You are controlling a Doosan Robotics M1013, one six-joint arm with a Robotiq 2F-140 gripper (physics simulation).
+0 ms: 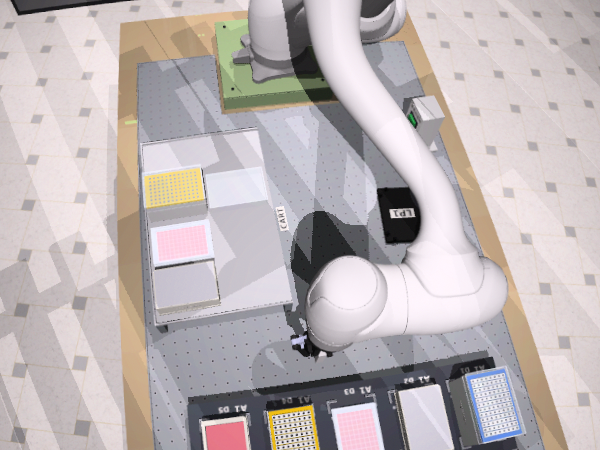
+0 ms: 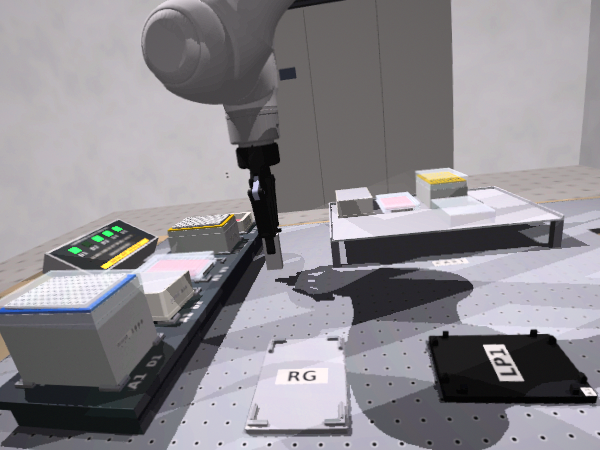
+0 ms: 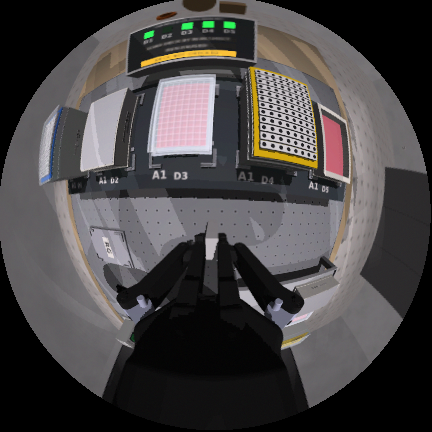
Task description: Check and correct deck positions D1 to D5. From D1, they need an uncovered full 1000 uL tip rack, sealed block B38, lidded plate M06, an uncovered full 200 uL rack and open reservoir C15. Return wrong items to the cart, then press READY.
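Seen in the pictures: gripper, fingertip midpoint: [image 1: 317, 355] [image 2: 275, 268] [image 3: 212, 227]; arm's base, origin of the base link: [image 1: 278, 55].
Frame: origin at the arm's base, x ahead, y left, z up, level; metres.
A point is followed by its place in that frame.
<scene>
My gripper [image 1: 317, 354] @[x 0.816, y -0.131, z -0.013 m] [image 2: 273, 252] [image 3: 212, 227] @[x 0.816, y -0.131, z -0.013 m] is shut and empty, low over the table between the cart [image 1: 245, 240] @[x 0.541, y -0.216, z 0.022 m] and the deck. At D1 is a blue-rimmed rack [image 1: 495, 405] @[x 1.019, y 0.140, z 0.112 m] [image 2: 65, 295] @[x 1.003, y 0.164, z 0.111 m] [image 3: 49, 145] @[x 1.002, y 0.104, z 0.111 m] with a clear layer around its top. At D2 is a pale block [image 1: 425, 417] @[x 0.998, y 0.022, z 0.055 m] [image 2: 172, 295] @[x 0.944, y 0.048, z 0.041 m] [image 3: 104, 131] @[x 0.991, y 0.007, z 0.054 m], its marking unreadable. At D3 is a pink plate [image 1: 357, 427] @[x 0.977, y -0.104, z 0.033 m] [image 2: 180, 265] @[x 0.979, y -0.083, z 0.033 m] [image 3: 184, 115] @[x 0.984, y -0.111, z 0.033 m] with a clear rim. At D4 is a yellow-rimmed rack [image 1: 293, 429] @[x 0.948, y -0.224, z 0.075 m] [image 2: 205, 237] @[x 0.956, y -0.183, z 0.049 m] [image 3: 284, 117] @[x 0.958, y -0.218, z 0.075 m] showing dark holes. At D5 is a red-filled reservoir [image 1: 226, 436] @[x 0.926, y -0.346, z 0.026 m] [image 3: 334, 142] @[x 0.962, y -0.361, z 0.026 m]. No READY label is legible.
The cart holds a yellow rack [image 1: 174, 187] @[x 0.415, y -0.340, z 0.092 m] [image 2: 442, 178] @[x 0.426, y -0.284, z 0.091 m], a pink plate [image 1: 182, 242] @[x 0.520, y -0.349, z 0.038 m], a grey block [image 1: 186, 285] @[x 0.627, y -0.356, z 0.063 m] and a clear piece [image 1: 236, 186] @[x 0.418, y -0.207, z 0.046 m]. The panel [image 3: 192, 47] @[x 1.100, y -0.129, z 0.064 m] lights D1, D3, D4 and D5; D2 is dark. The RG [image 2: 300, 405] @[x 0.769, y 0.194, z -0.031 m] and LP1 [image 2: 465, 365] @[x 0.582, y 0.167, z -0.029 m] plates lie nearby.
</scene>
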